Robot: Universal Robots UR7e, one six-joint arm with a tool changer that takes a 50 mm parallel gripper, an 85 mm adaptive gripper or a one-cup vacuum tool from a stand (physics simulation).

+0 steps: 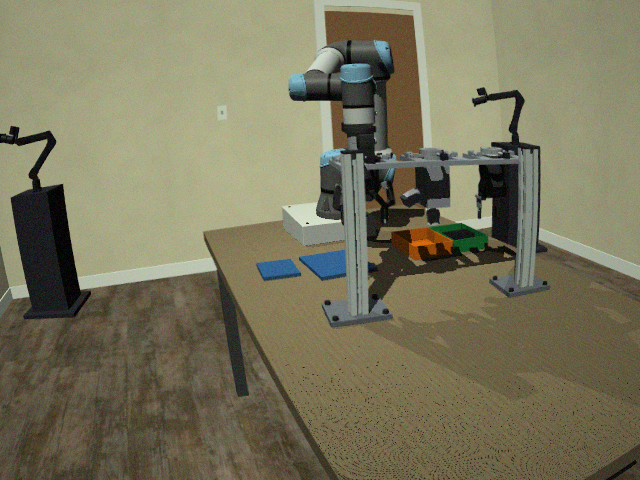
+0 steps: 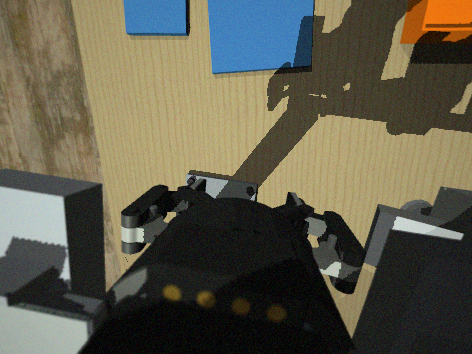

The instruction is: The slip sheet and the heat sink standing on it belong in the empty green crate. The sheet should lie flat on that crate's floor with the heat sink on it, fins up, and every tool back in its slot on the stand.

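Places are measured from the arm's base along level axes (x right, y ahead, z up), in centimetres.
Where they show: arm's base, link origin: (image 1: 337,213).
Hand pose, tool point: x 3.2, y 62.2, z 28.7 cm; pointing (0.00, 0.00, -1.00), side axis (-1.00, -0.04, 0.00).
Things, the pixels of their top centre, and the offset from my tool point. "pt": a spot on its surface instead.
- green crate, surface spot: (image 1: 476,243) pt dz -33.8, dx -42.8, dy -26.7 cm
- vacuum tool, top centre: (image 1: 427,147) dz +0.4, dx -16.9, dy -1.0 cm
- orange crate, top centre: (image 1: 440,233) dz -31.7, dx -32.6, dy -34.7 cm
- small blue pad, surface spot: (image 2: 156,17) (image 1: 281,272) pt dz -35.0, dx +19.9, dy -22.0 cm
- larger blue pad, surface spot: (image 2: 260,37) pt dz -35.0, dx +2.1, dy -21.3 cm
The green crate (image 1: 476,243) stands on the table behind the tool stand. A dark patch shows inside it; I cannot tell whether it is the slip sheet, the heat sink or shadow. Neither object can be made out elsewhere. The arm carries the adaptive gripper (image 1: 371,206) (image 2: 247,190), open with nothing between its fingers. It hangs at the left end of the stand (image 1: 526,217), partly hidden by the left post; whether it is seated in its slot is unclear. The vacuum tool (image 1: 433,187) hangs in the middle slot and the parallel gripper (image 1: 491,180) in the right one.
An orange crate (image 1: 421,250) (image 2: 450,14) touches the green crate's left side. A small blue pad (image 1: 278,269) (image 2: 156,17) and a larger blue pad (image 1: 323,264) (image 2: 260,37) lie left of the crates. The stand's posts rise on bolted foot plates.
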